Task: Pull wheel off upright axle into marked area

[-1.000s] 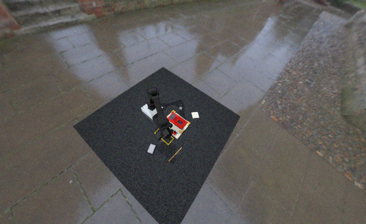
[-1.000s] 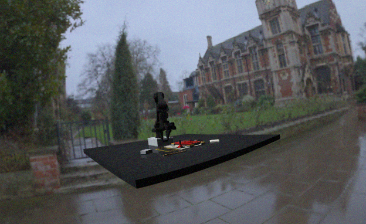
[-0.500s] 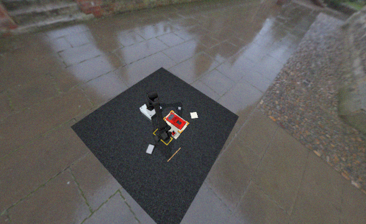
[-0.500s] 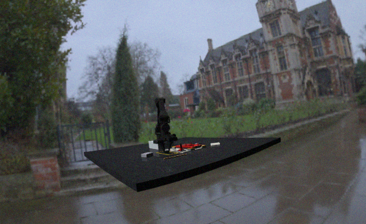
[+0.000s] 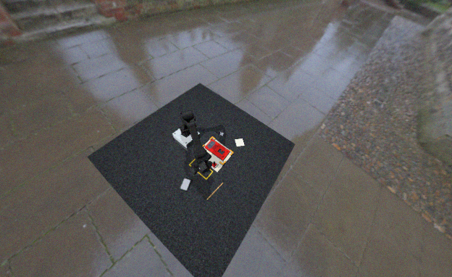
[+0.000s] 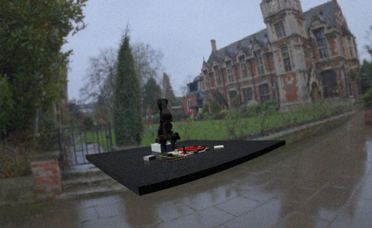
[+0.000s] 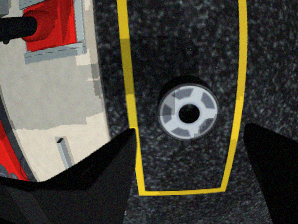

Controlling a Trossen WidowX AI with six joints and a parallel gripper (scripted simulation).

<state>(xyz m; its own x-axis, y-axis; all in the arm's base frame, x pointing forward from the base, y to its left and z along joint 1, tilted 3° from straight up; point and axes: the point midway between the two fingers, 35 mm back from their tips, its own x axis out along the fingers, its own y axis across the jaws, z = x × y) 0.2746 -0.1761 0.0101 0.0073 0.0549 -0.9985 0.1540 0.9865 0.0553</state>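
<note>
Now: gripper tip 30 mm above the wheel. The rest, counted from my gripper tip: grey block 170 mm to the right, 30 mm below, 20 mm behind; wooden stick 190 mm ahead, 100 mm to the right, 40 mm below; white square tile 390 mm to the left, 170 mm ahead, 30 mm below.
</note>
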